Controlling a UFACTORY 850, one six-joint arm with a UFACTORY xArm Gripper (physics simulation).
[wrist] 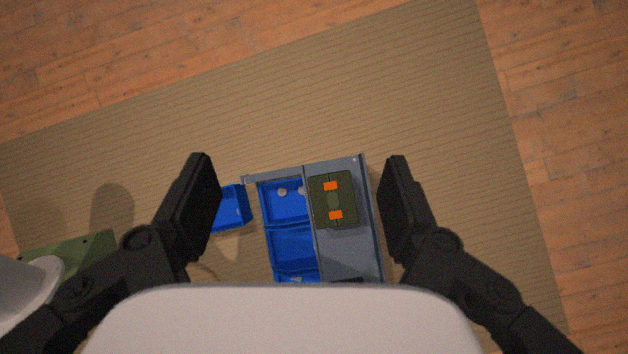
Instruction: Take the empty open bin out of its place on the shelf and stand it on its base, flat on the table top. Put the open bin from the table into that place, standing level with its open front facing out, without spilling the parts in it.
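Observation:
The grey shelf [345,250] stands on the table, seen from above. Three blue bins show along its left side: one [272,205] with round light parts, a middle one [292,247] in which no parts show, and one [312,276] with a light part, partly hidden by the gripper body. Another blue open bin [229,210] sits on the table left of the shelf, partly behind the left finger; a small light part shows in it. My gripper [299,174] is wide open and empty, above the shelf, one finger at each side of the view.
An olive case [332,200] with orange latches lies on the shelf top; a black item [347,280] shows near the gripper body. A green plate [95,245] and a pale rounded object [25,287] are at lower left. The table top [350,90] extends beyond the shelf.

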